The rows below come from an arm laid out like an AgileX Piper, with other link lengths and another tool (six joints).
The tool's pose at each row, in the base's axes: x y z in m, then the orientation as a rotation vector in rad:
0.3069 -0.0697 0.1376 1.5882 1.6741 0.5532
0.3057 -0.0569 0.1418 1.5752 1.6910 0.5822
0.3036 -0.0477 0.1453 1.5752 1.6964 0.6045
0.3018 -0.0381 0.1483 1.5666 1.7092 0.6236
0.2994 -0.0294 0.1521 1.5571 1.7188 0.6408
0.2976 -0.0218 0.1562 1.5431 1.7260 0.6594
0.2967 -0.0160 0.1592 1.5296 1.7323 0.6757
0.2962 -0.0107 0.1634 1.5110 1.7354 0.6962
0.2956 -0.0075 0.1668 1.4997 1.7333 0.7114
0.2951 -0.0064 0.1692 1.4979 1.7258 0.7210
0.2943 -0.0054 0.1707 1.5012 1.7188 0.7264
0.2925 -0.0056 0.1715 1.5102 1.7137 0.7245
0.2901 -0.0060 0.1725 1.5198 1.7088 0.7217
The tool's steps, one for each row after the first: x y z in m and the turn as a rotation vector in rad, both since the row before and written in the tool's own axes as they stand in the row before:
0.0115 0.0041 -0.0059 -0.0109 0.0263 -0.0046
0.0082 0.0026 -0.0052 -0.0061 0.0169 0.0055
0.0088 0.0025 -0.0046 -0.0060 0.0185 -0.0036
0.0078 0.0026 -0.0053 -0.0073 0.0153 -0.0036
0.0068 0.0031 -0.0047 -0.0116 0.0140 -0.0052
0.0052 0.0026 -0.0030 -0.0108 0.0122 -0.0053
0.0045 0.0038 -0.0033 -0.0169 0.0122 -0.0062
0.0026 0.0029 -0.0027 -0.0134 0.0066 -0.0016
0.0007 0.0018 -0.0019 -0.0088 0.0007 0.0044
0.0008 0.0009 -0.0016 -0.0040 -0.0009 0.0061
-0.0002 -0.0004 -0.0019 0.0031 -0.0035 0.0068
-0.0004 -0.0006 -0.0025 0.0039 -0.0039 0.0068

